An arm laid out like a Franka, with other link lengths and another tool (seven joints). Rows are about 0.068 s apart.
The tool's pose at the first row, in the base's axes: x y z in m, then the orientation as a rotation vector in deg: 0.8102 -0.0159 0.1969 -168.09 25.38 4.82
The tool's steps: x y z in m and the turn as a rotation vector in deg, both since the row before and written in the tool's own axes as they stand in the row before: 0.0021 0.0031 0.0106 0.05 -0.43 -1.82; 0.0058 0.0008 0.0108 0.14 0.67 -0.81; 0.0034 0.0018 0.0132 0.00 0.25 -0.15; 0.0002 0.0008 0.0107 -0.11 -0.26 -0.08; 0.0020 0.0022 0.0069 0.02 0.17 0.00; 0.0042 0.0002 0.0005 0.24 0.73 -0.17; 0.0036 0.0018 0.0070 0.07 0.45 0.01; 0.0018 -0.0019 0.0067 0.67 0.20 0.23
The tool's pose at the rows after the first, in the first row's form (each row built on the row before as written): 0.8110 -0.0175 0.1858 -168.30 22.63 5.20; 0.8160 -0.0178 0.1746 -168.40 21.53 4.08; 0.8185 -0.0180 0.1611 -168.46 21.35 3.69; 0.8183 -0.0169 0.1504 -168.54 21.20 4.08; 0.8195 -0.0182 0.1431 -168.54 21.22 3.83; 0.8235 -0.0193 0.1423 -168.43 21.06 2.69; 0.8265 -0.0206 0.1349 -168.42 21.13 2.02; 0.8287 -0.0180 0.1286 -167.74 21.44 1.63
